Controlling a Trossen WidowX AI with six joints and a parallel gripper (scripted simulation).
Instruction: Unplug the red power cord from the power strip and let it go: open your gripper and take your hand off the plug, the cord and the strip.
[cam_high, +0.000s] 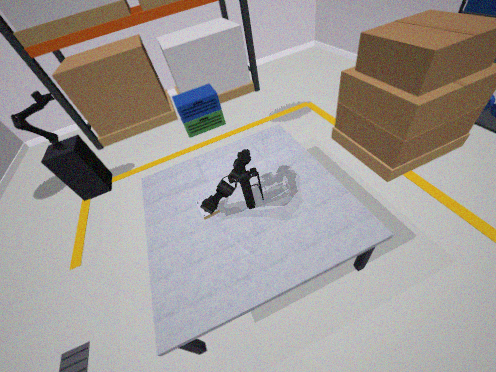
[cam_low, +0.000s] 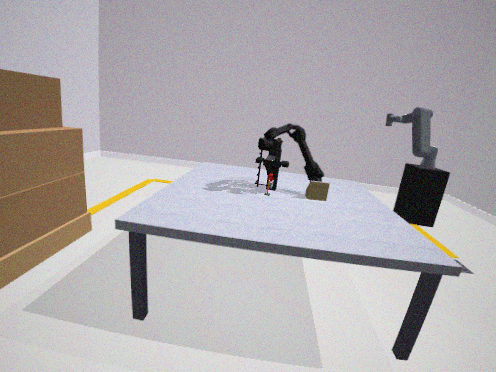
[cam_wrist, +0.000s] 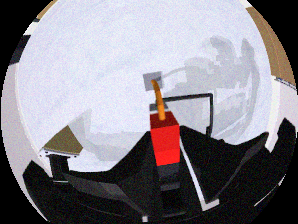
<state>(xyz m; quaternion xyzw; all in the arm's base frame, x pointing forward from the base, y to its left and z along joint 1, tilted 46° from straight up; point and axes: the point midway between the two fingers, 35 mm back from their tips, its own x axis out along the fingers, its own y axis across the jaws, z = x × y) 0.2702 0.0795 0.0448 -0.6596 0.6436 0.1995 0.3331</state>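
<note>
The thin dark upright frame lies 100 mm to the right of my gripper tip, 70 mm ahead of it and 30 mm above it. Round my gripper tip: red plug 30 mm to the right.
</note>
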